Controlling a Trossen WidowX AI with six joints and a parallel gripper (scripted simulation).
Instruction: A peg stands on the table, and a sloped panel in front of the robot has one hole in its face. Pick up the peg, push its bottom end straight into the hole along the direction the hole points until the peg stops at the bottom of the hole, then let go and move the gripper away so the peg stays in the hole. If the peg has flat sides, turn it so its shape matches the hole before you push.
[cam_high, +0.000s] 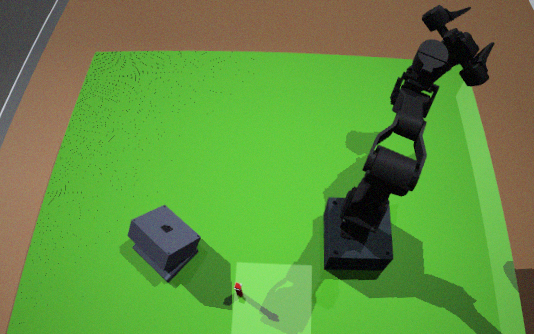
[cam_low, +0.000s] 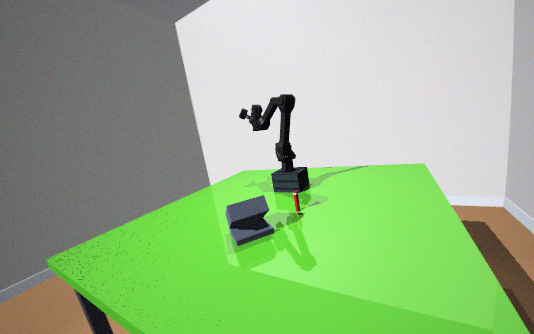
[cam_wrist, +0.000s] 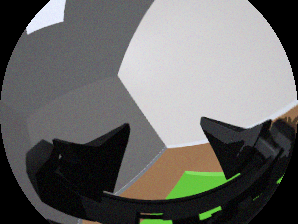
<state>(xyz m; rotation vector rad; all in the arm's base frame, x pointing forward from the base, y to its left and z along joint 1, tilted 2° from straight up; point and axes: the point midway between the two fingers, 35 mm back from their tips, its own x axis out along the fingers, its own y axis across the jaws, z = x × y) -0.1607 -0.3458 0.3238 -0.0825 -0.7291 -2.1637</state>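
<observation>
The red peg is 430 mm ahead of my gripper tip, 550 mm to the left of it and 380 mm below it. Round my gripper tip: grey sloped panel 630 mm ahead, 460 mm to the left, 370 mm below.
</observation>
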